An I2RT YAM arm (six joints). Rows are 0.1 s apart.
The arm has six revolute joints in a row. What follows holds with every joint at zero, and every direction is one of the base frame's.
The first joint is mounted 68 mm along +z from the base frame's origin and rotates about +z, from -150 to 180 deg.
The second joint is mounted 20 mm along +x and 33.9 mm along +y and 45.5 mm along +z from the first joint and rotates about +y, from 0 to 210 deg.
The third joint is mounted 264 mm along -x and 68.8 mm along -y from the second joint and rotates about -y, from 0 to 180 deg.
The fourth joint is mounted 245 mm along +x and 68.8 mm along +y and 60 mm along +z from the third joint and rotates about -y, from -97 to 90 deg.
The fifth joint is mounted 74 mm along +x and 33.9 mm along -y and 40.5 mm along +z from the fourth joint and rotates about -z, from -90 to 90 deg.
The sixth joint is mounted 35.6 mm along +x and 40.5 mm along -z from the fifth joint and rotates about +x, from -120 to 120 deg.
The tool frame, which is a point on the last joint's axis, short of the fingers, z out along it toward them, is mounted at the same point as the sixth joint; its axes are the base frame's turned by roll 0, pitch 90 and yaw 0 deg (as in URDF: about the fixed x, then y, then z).
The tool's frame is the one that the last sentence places.
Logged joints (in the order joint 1, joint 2, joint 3, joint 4, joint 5, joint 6), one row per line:
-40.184 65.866 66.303 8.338 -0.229 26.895
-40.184 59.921 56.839 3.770 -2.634 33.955
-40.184 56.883 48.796 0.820 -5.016 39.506
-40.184 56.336 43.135 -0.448 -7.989 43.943
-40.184 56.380 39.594 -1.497 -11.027 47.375
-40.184 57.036 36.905 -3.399 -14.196 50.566
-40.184 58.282 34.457 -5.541 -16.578 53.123
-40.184 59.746 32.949 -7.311 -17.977 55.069
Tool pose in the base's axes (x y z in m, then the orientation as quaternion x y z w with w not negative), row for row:
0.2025 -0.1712 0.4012 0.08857 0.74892 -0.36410 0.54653
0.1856 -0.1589 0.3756 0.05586 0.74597 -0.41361 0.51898
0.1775 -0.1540 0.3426 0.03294 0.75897 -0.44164 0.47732
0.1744 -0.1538 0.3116 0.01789 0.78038 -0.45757 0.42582
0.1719 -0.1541 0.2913 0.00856 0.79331 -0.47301 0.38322
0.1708 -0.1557 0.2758 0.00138 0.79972 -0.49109 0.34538
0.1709 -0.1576 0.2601 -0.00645 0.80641 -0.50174 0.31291
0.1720 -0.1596 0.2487 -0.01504 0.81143 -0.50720 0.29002
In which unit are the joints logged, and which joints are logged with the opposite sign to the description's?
The joints are logged in degrees. Opposite sign: joint 4, joint 5, joint 6.
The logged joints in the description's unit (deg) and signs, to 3 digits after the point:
-40.184 65.866 66.303 -8.338 0.229 -26.895
-40.184 59.921 56.839 -3.770 2.634 -33.955
-40.184 56.883 48.796 -0.820 5.016 -39.506
-40.184 56.336 43.135 0.448 7.989 -43.943
-40.184 56.380 39.594 1.497 11.027 -47.375
-40.184 57.036 36.905 3.399 14.196 -50.566
-40.184 58.282 34.457 5.541 16.578 -53.123
-40.184 59.746 32.949 7.311 17.977 -55.069

